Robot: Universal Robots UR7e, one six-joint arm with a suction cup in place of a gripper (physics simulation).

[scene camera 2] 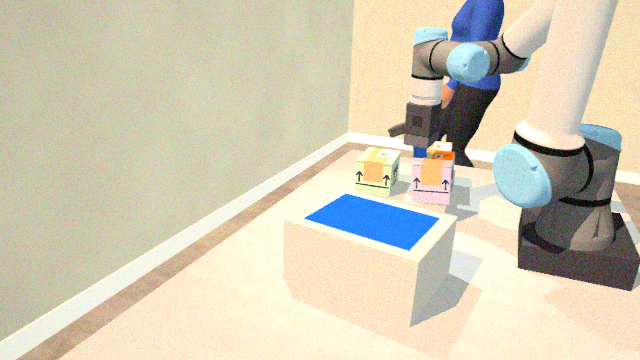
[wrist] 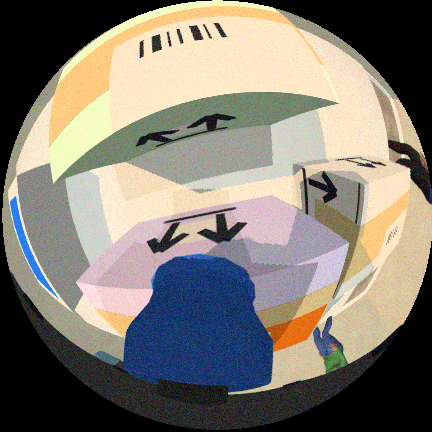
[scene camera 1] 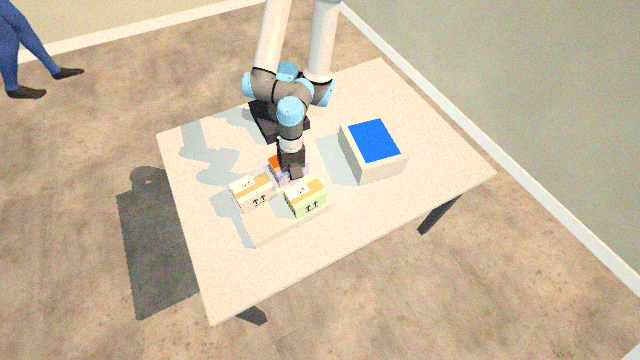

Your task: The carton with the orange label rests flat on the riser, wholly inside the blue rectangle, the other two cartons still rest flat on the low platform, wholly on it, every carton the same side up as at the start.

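Seen in the pictures: hand at its tool point: (scene camera 2: 419,160) (wrist: 207,273); arm's base at its link origin: (scene camera 2: 573,232).
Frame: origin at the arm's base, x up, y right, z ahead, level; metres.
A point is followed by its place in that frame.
Observation:
The pink carton with the orange label (scene camera 1: 282,178) @[x 0.050, y 0.108, z 0.386 m] (scene camera 2: 433,180) @[x 0.044, y 0.008, z 0.314 m] (wrist: 280,215) @[x 0.035, y 0.110, z 0.385 m] sits upright on the low platform (scene camera 1: 267,230) @[x -0.016, y 0.212, z 0.538 m]. My gripper's blue suction cup (scene camera 2: 420,152) (wrist: 202,262) is pressed on its top, off towards one side, and holds on to it; the tool body hides the cup in scene camera 1. The green carton (scene camera 1: 311,202) @[x 0.054, y 0.037, z 0.517 m] (scene camera 2: 375,172) @[x 0.041, y -0.016, z 0.454 m] (wrist: 200,70) and the cream carton (scene camera 1: 254,196) @[x 0.063, y 0.221, z 0.434 m] (scene camera 2: 440,146) @[x 0.066, y 0.238, z 0.374 m] (wrist: 390,175) @[x 0.065, y 0.189, z 0.425 m] stand flat on the platform, apart from the pink one. The riser (scene camera 1: 382,170) @[x 0.012, y -0.278, z 0.454 m] (scene camera 2: 350,270) @[x 0.002, y -0.389, z 0.317 m] bears the blue rectangle (scene camera 1: 374,140) @[x 0.055, y -0.291, z 0.334 m] (scene camera 2: 372,220) @[x 0.055, y -0.298, z 0.326 m] (wrist: 26,250) @[x 0.055, y -0.277, z 0.326 m].
The riser is taller than the platform and stands to its right in scene camera 1. The arm's dark base (scene camera 2: 575,260) @[x -0.022, y -0.079, z -0.014 m] stands on the table (scene camera 1: 350,225) @[x -0.065, y -0.089, z 0.601 m]. A person in blue (scene camera 1: 25,40) (scene camera 2: 475,50) is beyond the table; a person in green (wrist: 335,360) shows in the wrist view.

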